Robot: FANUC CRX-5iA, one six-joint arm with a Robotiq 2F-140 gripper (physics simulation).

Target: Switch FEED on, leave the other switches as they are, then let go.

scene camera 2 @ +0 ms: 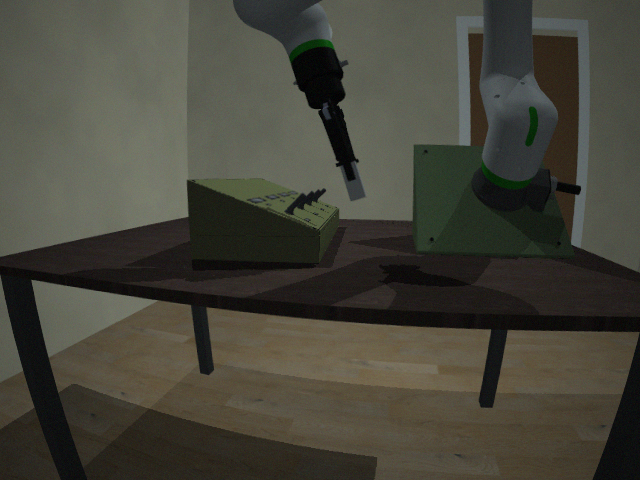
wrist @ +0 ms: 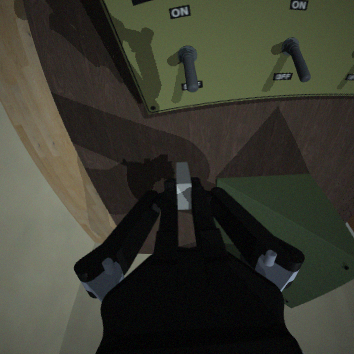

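Seen in the pictures: gripper, fingertip midpoint: [scene camera 2: 358,198] [wrist: 181,171]; arm's base, link origin: [scene camera 2: 501,188].
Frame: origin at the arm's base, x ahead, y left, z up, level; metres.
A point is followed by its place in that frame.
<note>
The sloped olive-green switch box [scene camera 2: 253,232] @(x 0.477, y 0.337, z -0.084 m) [wrist: 240,30] @(x 0.473, y 0.203, z -0.047 m) stands on the table. In the wrist view the FEED switch [wrist: 190,70] @(x 0.427, y 0.252, z -0.026 m) is the leftmost lever; it points down over its OFF label, with its ON label [wrist: 180,12] @(x 0.482, y 0.265, z -0.037 m) above. The lever to its right [wrist: 298,60] @(x 0.455, y 0.140, z -0.028 m) also points down toward OFF. In scene camera 2 the levers form a row near the box's low edge, too small to tell apart surely. My gripper [scene camera 2: 356,192] @(x 0.297, y 0.252, z -0.024 m) [wrist: 181,171] @(x 0.297, y 0.252, z -0.024 m) is shut and empty. It hangs in the air past the box's low edge, apart from the levers.
The green mounting block [scene camera 2: 444,206] @(x 0.139, y 0.067, z -0.046 m) [wrist: 265,200] @(x 0.205, y 0.072, z -0.062 m) of the arm stands on the dark table [scene camera 2: 248,286] @(x 0.405, y 0.472, z -0.141 m) [wrist: 240,130] @(x 0.316, y 0.140, z -0.141 m), to the right of the box in scene camera 2. The arm reaches over from it. A door [scene camera 2: 555,77] is behind.
</note>
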